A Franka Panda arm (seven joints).
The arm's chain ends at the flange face. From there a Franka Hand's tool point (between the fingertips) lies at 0.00 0.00 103.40 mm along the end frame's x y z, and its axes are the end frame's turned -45 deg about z.
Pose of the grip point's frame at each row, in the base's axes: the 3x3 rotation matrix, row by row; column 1 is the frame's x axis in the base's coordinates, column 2 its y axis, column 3 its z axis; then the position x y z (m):
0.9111 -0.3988 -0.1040; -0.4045 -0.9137 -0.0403; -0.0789 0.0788 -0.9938; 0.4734 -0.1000 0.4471
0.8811 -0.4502 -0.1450; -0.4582 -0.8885 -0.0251; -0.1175 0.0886 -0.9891; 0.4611 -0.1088 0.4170
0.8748 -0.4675 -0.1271; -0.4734 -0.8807 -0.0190; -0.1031 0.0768 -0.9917; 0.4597 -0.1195 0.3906
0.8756 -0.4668 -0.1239; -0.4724 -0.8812 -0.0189; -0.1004 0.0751 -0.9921; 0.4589 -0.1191 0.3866
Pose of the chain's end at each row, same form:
0.3623 -0.9262 -0.1040; -0.9321 -0.3601 -0.0403; -0.0001 0.1115 -0.9938; 0.4842 -0.0958 0.5499
0.3047 -0.9414 -0.1450; -0.9523 -0.3043 -0.0251; -0.0204 0.1457 -0.9891; 0.4761 -0.1062 0.5193
0.2880 -0.9491 -0.1271; -0.9575 -0.2880 -0.0190; -0.0186 0.1272 -0.9917; 0.4728 -0.1175 0.4931
0.2891 -0.9492 -0.1239; -0.9571 -0.2891 -0.0189; -0.0179 0.1241 -0.9921; 0.4717 -0.1171 0.4892

